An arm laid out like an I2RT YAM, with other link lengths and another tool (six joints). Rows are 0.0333 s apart.
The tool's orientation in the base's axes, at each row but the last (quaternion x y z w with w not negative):
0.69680 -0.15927 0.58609 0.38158
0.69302 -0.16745 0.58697 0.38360
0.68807 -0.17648 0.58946 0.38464
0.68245 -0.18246 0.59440 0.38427
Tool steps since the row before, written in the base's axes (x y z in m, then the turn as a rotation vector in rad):
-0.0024 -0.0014 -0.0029 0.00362 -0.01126 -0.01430
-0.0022 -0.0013 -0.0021 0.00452 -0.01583 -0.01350
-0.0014 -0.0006 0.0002 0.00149 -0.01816 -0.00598
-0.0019 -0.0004 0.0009 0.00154 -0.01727 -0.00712
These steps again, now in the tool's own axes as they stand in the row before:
-0.0037 0.0015 -0.0006 -0.01501 0.00005 0.01092
-0.0028 0.0016 -0.0005 -0.01502 0.00268 0.01485
-0.0003 0.0014 -0.0005 -0.00913 0.00870 0.01445
0.0003 0.0019 -0.0010 -0.01001 0.00774 0.01382

